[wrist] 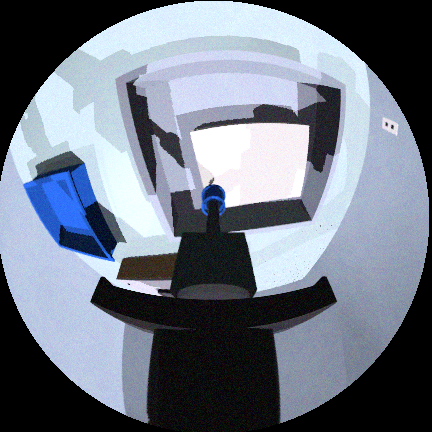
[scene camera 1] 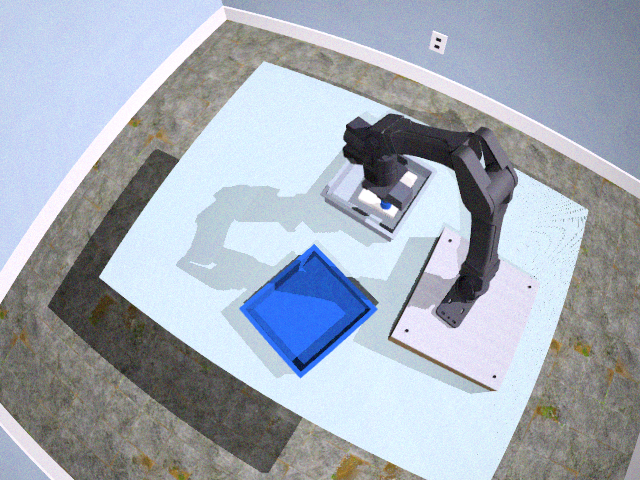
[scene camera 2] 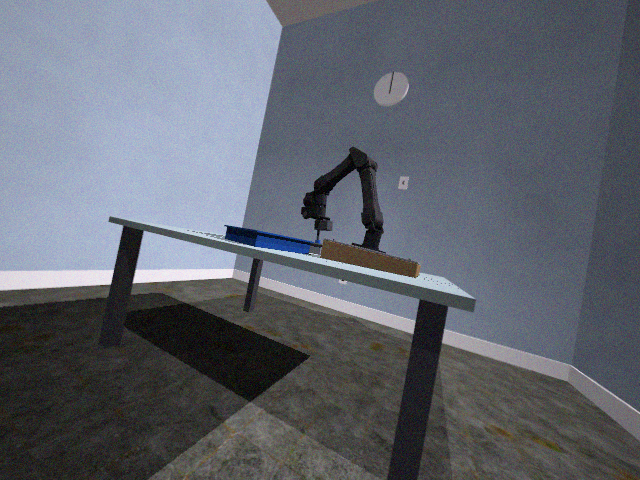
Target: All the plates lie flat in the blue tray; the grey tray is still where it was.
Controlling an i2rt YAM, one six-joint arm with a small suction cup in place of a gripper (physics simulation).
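Seen in the pictures: end effector, tool point: (wrist: 213,194) (scene camera 1: 385,205); arm's base, origin of the base link: (scene camera 1: 466,289) (scene camera 2: 369,250).
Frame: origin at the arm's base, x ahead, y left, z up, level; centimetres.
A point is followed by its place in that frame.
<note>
A white square plate (scene camera 1: 370,198) @[x 34.8, y -5.8, z -3.5 cm] (wrist: 257,160) @[x 34.0, y -11.7, z -3.4 cm] lies flat in the grey tray (scene camera 1: 341,181) @[x 44.6, y -5.6, z -5.0 cm] (wrist: 160,96) @[x 42.4, y -0.4, z -5.6 cm] at the back of the table. My suction cup (scene camera 1: 385,205) (wrist: 212,197) @[x 30.1, y -6.1, z -2.0 cm] (scene camera 2: 317,239) @[x 30.1, y -6.1, z -2.0 cm] hangs just above the plate's near edge; it holds nothing and I cannot tell whether it touches the plate. The blue tray (scene camera 1: 310,310) @[x 27.9, y 27.2, z -5.7 cm] (wrist: 60,201) @[x 30.4, y 30.2, z -5.6 cm] (scene camera 2: 269,240) @[x 18.3, y 36.1, z -3.3 cm] stands empty in front of the grey tray, nearer the table's middle. In the second scene view the grey tray is hidden behind the blue one.
The arm's base stands on a pale mounting board (scene camera 1: 486,335) @[x -11.1, y 6.1, z -0.6 cm] (scene camera 2: 370,258) @[x -8.7, y 17.8, z -2.9 cm] to the right of the blue tray. The table (scene camera 1: 207,154) @[x 83.3, y 11.5, z -6.0 cm] (scene camera 2: 444,294) @[x -33.2, y 40.8, z -6.4 cm] ends close behind the grey tray.
</note>
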